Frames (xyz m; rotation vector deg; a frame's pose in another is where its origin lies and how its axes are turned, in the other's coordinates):
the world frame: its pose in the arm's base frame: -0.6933 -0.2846 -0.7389 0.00 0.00 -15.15
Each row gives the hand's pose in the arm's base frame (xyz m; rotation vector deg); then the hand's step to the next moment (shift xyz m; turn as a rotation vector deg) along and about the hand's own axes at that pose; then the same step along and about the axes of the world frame.
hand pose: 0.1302 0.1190 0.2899 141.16 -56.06 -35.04
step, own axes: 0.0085 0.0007 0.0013 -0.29 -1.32 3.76
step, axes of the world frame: 0.0061 -0.0054 -0.0028 -1.53 -0.13 -3.69
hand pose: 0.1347 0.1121 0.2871 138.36 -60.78 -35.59
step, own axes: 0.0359 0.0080 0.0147 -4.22 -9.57 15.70
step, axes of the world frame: 0.0180 -0.0316 -0.0156 -7.15 4.22 -16.94
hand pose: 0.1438 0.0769 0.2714 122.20 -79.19 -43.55
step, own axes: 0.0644 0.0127 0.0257 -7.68 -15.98 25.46
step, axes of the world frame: 0.0134 -0.0654 -0.0225 -11.82 7.75 -27.62
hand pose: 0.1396 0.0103 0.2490 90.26 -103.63 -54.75
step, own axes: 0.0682 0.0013 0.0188 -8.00 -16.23 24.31
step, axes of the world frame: -0.0088 -0.0690 -0.0132 -10.79 8.16 -27.12
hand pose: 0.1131 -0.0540 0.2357 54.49 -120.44 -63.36
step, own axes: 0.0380 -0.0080 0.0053 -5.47 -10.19 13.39
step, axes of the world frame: -0.0145 -0.0362 -0.0035 -5.05 5.09 -16.17
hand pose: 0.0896 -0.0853 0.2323 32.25 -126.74 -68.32
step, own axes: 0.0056 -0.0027 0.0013 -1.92 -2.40 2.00
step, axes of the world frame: -0.0036 -0.0050 -0.0013 0.08 1.20 -3.47
